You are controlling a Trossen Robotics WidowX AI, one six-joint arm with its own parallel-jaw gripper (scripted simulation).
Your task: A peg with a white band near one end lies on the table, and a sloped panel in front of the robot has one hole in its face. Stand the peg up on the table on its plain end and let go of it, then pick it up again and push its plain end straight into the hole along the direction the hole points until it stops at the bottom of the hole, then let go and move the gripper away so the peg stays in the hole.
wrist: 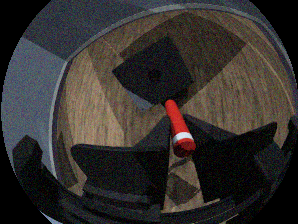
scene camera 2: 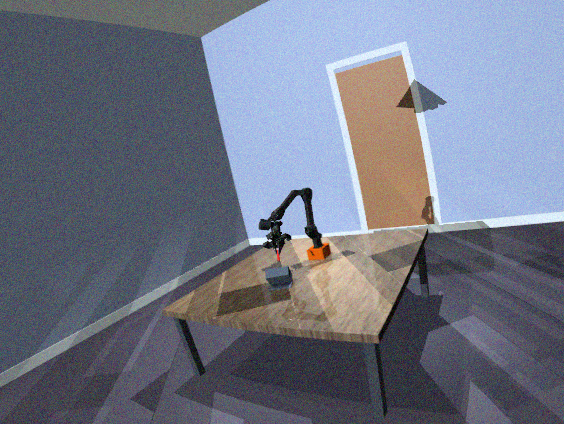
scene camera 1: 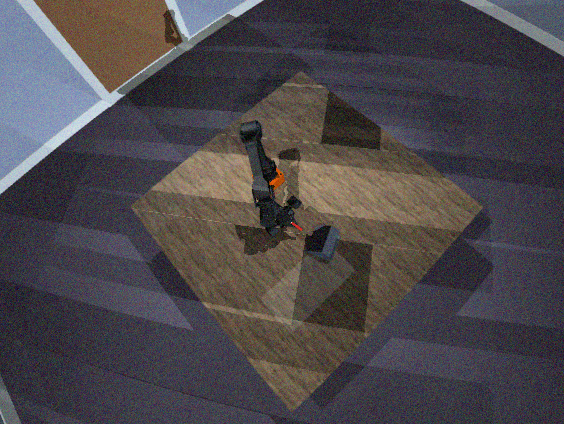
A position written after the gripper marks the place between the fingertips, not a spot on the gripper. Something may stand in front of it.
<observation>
The gripper (wrist: 175,119) holds a red peg (wrist: 183,144). Also in view: a sloped panel (wrist: 133,74).
</observation>
